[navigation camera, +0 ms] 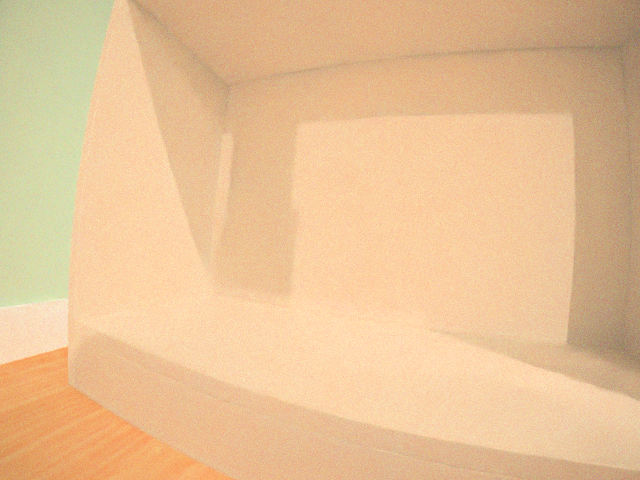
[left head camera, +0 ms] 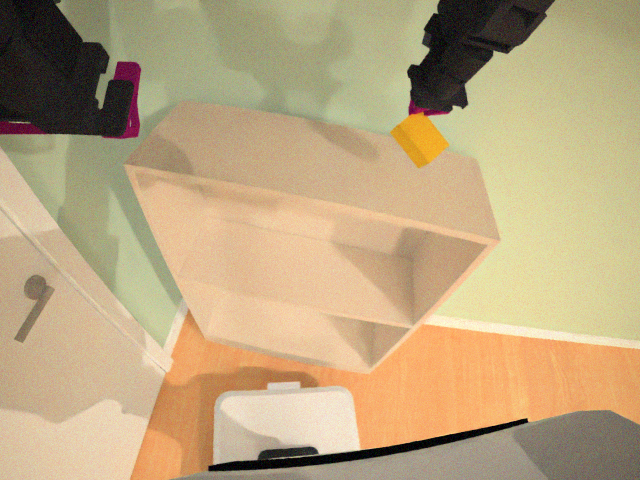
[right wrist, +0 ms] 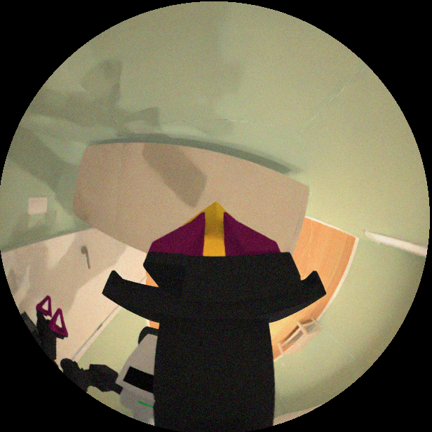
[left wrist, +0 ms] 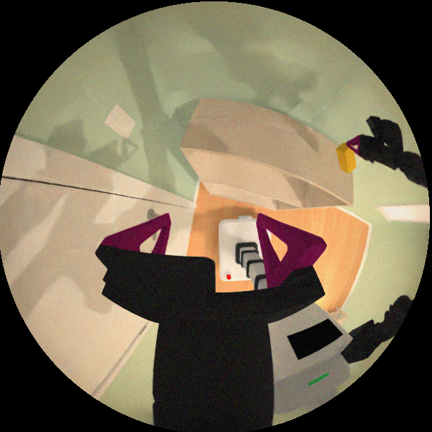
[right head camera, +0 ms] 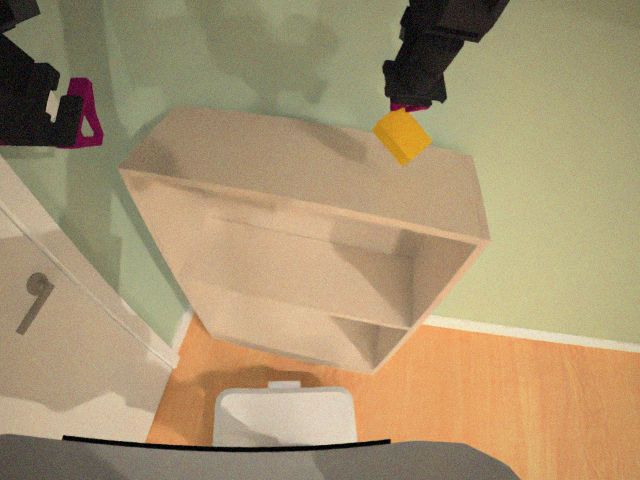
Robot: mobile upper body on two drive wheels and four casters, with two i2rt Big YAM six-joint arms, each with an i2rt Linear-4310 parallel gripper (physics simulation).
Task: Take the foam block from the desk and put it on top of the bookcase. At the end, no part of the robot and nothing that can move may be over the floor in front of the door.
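Places are measured from the left arm's base along level axes (x ahead, y left, z up), in millimetres.
Pixels of known places: left gripper, fingertip midpoint: (left head camera: pixel 94 129) (right head camera: pixel 64 138); right gripper, fingertip midpoint: (left head camera: pixel 414 113) (right head camera: pixel 396 110).
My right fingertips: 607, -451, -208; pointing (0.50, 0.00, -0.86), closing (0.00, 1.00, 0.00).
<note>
For each thing: its top centre in the pictures, then the offset to it from my right fingertips, as dx, dy, dz. "pt": a spot on its surface instead. Level surfaces: height alone.
- yellow foam block, middle of its top: (right head camera: pixel 408 112) (left head camera: pixel 428 116) -39, -8, +18
- door, surface spot: (left head camera: pixel 77 361) (right head camera: pixel 80 354) pt -298, +794, -541
- wooden floor, its level: dz -1202
- door handle, surface spot: (left head camera: pixel 35 287) (right head camera: pixel 37 284) pt -224, +763, -268
The yellow foam block (left head camera: pixel 421 139) (right head camera: pixel 404 136) (left wrist: pixel 346 159) (right wrist: pixel 214 242) is held in my right gripper (left head camera: pixel 428 109) (right head camera: pixel 408 107) (right wrist: pixel 213 217), which is shut on it. In the head views the block appears over the right part of the top of the pale bookcase (left head camera: pixel 289 155) (right head camera: pixel 284 155) (left wrist: pixel 250 135) (right wrist: pixel 240 185) (navigation camera: pixel 310 434); the height of the gap cannot be told. My left gripper (left wrist: pixel 213 217) (right wrist: pixel 53 301) is open and empty, to the left of the bookcase in the head views. The door (left head camera: pixel 77 361) (right head camera: pixel 87 351) is at the left. The desk does not clearly show.
My white base (left head camera: pixel 284 423) (right head camera: pixel 284 413) (left wrist: pixel 227 250) stands close in front of the bookcase. The wooden floor (left head camera: pixel 465 372) (right head camera: pixel 491 387) (navigation camera: pixel 77 428) lies around it. A small wooden frame (right wrist: pixel 281 347) stands near the far wall. The door handle (left head camera: pixel 35 287) (right head camera: pixel 37 283) sticks out.
</note>
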